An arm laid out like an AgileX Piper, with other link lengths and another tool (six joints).
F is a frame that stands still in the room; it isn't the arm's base.
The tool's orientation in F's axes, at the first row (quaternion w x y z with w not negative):
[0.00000, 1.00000, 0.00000, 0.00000]
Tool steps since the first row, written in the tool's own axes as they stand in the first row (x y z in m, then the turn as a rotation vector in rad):
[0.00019, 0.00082, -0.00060, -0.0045, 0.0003, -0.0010]
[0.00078, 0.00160, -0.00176, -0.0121, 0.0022, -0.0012]
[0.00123, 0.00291, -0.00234, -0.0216, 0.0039, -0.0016]
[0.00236, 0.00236, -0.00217, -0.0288, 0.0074, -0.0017]
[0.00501, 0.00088, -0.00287, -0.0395, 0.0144, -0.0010]
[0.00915, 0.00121, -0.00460, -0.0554, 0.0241, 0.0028]
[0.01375, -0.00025, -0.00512, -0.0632, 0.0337, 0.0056]
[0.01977, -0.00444, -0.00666, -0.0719, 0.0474, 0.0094]
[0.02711, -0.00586, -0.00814, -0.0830, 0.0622, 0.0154]
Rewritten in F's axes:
[0.00019, -0.00082, 0.00060, -0.0045, -0.0003, 0.0010]
[0.00078, -0.00160, 0.00176, -0.0121, -0.0022, 0.0012]
[0.00123, -0.00291, 0.00234, -0.0216, -0.0039, 0.0016]
[0.00236, -0.00236, 0.00217, -0.0288, -0.0074, 0.0017]
[0.00501, -0.00088, 0.00287, -0.0395, -0.0144, 0.0010]
[0.00915, -0.00121, 0.00460, -0.0554, -0.0241, -0.0028]
[0.01375, 0.00025, 0.00512, -0.0632, -0.0337, -0.0056]
[0.01977, 0.00444, 0.00666, -0.0719, -0.0474, -0.0094]
[0.02711, 0.00586, 0.00814, -0.0830, -0.0622, -0.0154]

